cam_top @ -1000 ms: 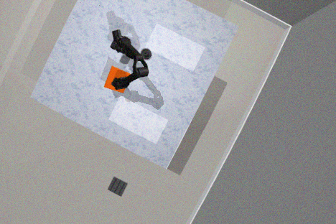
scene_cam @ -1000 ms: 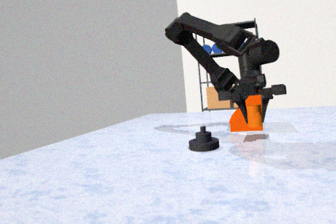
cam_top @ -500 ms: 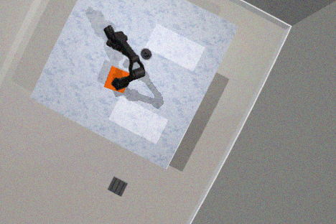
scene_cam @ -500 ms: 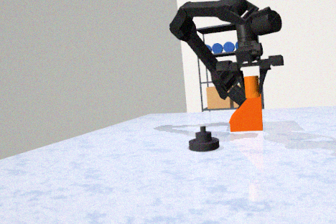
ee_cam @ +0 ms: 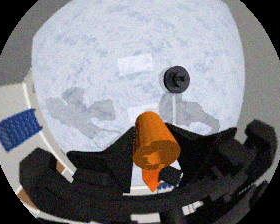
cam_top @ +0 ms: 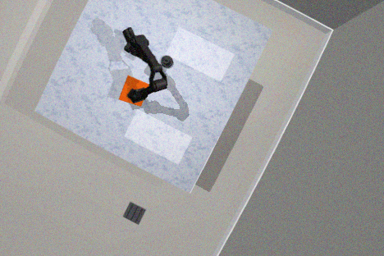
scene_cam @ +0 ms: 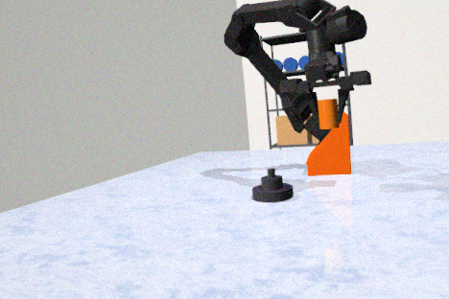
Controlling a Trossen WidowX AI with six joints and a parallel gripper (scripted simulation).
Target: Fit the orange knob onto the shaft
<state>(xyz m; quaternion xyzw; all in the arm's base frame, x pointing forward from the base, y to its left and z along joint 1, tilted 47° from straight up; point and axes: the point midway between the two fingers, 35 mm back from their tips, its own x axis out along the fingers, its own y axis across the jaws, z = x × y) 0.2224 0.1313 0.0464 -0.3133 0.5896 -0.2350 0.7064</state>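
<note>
Right now my gripper tip is 7 cm short of the dark round pedestal, 11 cm to the left of it and 11 cm above it. From my gripper tip the other things lie so: orange knob 2 cm above.
</note>
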